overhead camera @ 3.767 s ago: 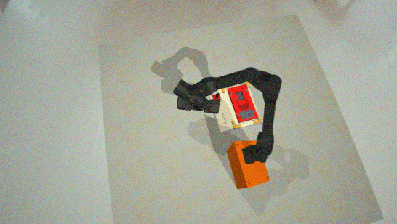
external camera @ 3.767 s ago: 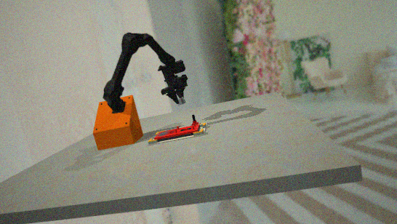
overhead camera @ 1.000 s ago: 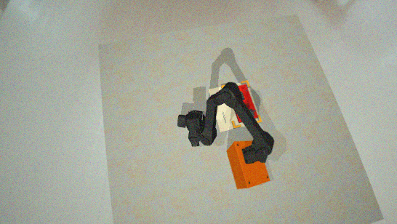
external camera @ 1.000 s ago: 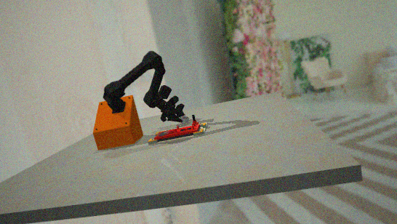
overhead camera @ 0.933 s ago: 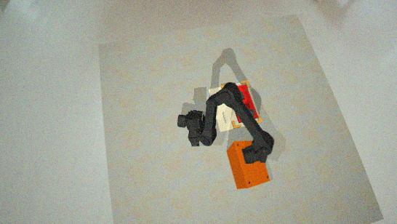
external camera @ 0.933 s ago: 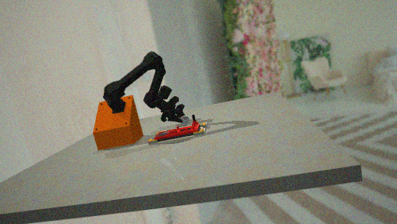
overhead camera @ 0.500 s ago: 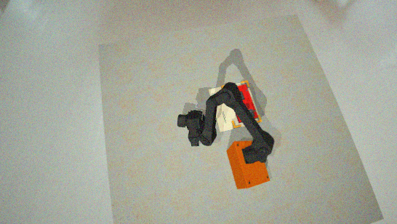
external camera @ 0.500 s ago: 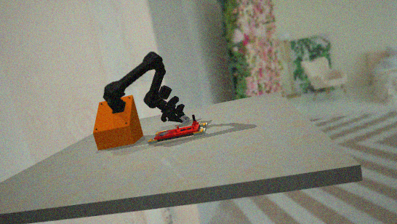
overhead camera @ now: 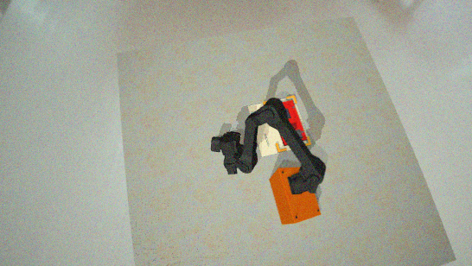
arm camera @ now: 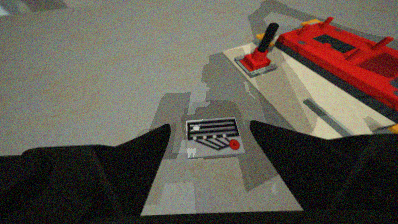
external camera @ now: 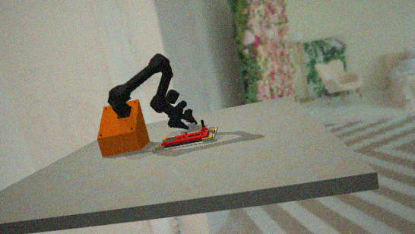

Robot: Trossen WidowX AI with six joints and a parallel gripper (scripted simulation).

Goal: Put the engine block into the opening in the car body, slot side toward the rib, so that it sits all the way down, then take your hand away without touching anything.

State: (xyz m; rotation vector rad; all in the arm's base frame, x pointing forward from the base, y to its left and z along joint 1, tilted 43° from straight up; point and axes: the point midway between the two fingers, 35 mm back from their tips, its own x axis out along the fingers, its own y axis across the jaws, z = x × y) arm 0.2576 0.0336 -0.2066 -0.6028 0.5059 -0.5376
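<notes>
Right now the engine block is 10 mm behind my gripper tip. Also, from my gripper tip: cream base plate 220 mm to the right, 30 mm ahead; black peg 120 mm to the right, 80 mm ahead, 20 mm above.
</notes>
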